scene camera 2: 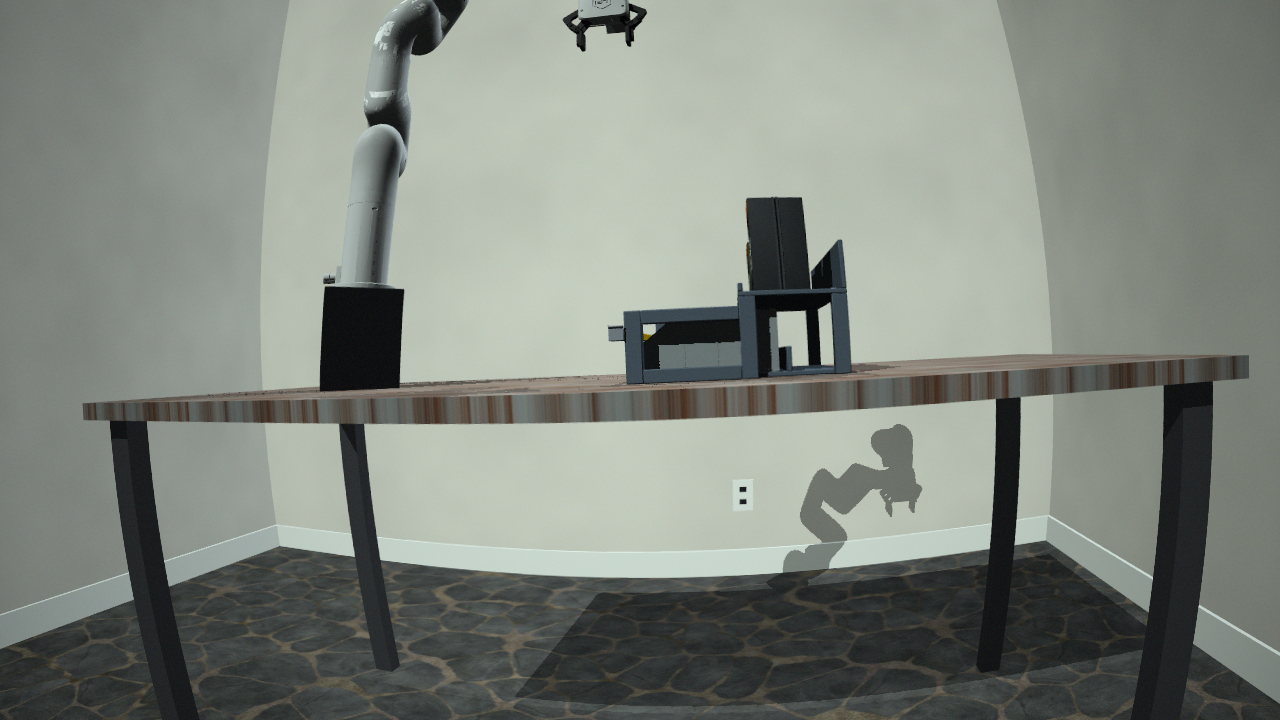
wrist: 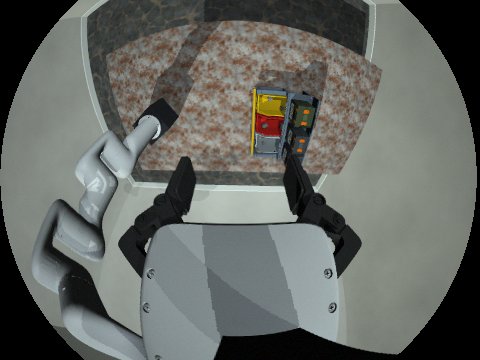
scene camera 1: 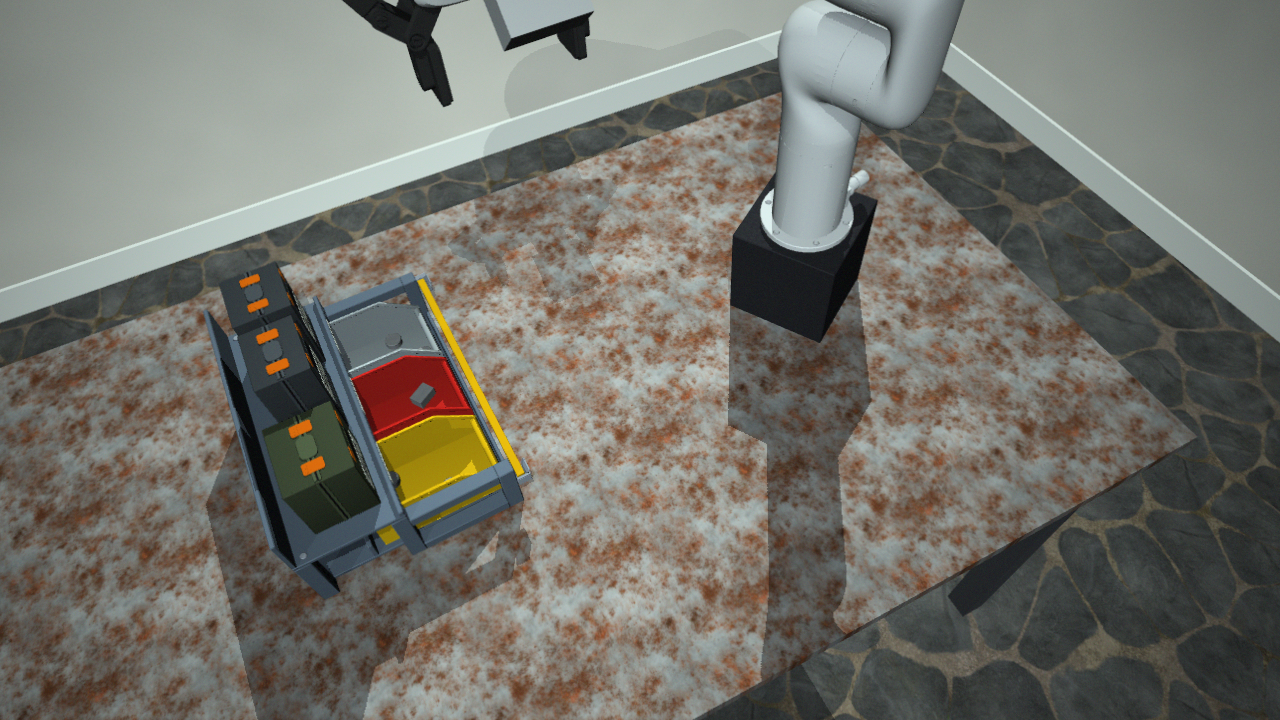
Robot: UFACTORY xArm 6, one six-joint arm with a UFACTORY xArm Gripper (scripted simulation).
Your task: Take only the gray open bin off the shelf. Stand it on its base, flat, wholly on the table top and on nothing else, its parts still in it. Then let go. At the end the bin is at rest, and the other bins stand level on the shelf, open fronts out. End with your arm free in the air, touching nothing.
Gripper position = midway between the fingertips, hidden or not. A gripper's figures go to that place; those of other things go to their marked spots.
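Labels:
My gripper [scene camera 1: 508, 71] is 54 cm from the lens. There's a red bin [scene camera 1: 384, 392] at 116 cm from the lens, and a gray open bin [scene camera 1: 361, 335] that's 123 cm from the lens.

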